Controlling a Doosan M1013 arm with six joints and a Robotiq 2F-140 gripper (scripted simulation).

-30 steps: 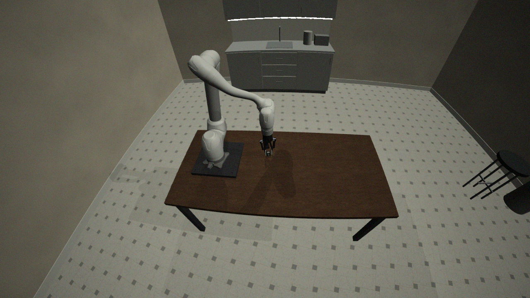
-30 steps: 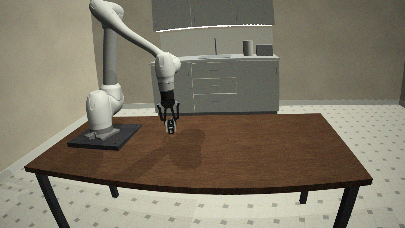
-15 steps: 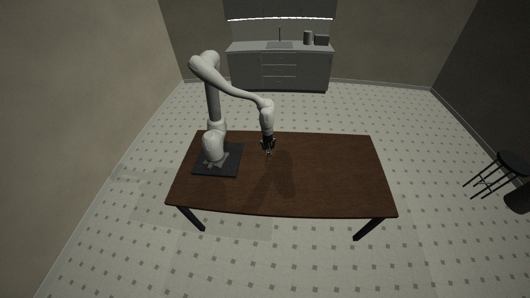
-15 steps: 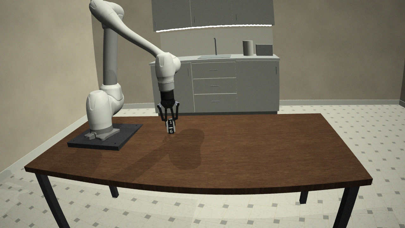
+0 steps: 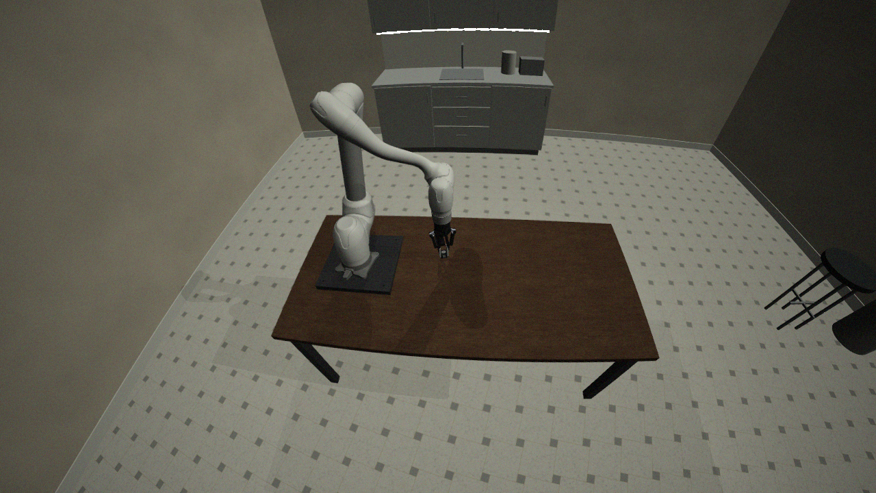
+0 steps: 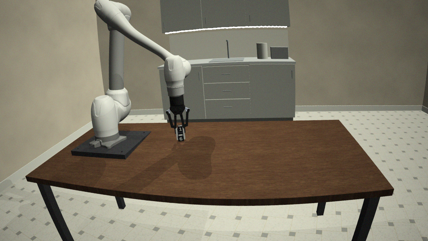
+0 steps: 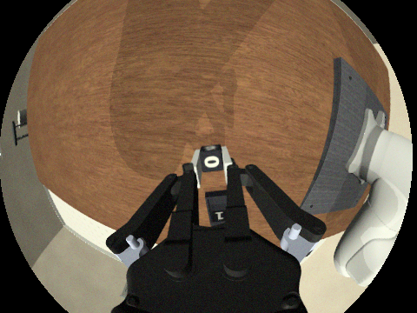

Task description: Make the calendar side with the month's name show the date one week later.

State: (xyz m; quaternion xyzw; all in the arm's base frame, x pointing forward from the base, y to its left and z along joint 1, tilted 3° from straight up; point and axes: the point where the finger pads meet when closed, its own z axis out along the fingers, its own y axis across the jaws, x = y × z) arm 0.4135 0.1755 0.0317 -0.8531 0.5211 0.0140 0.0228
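My gripper is now 10 cm to the right of the dark tray, 5 cm past it and 3 cm above it.
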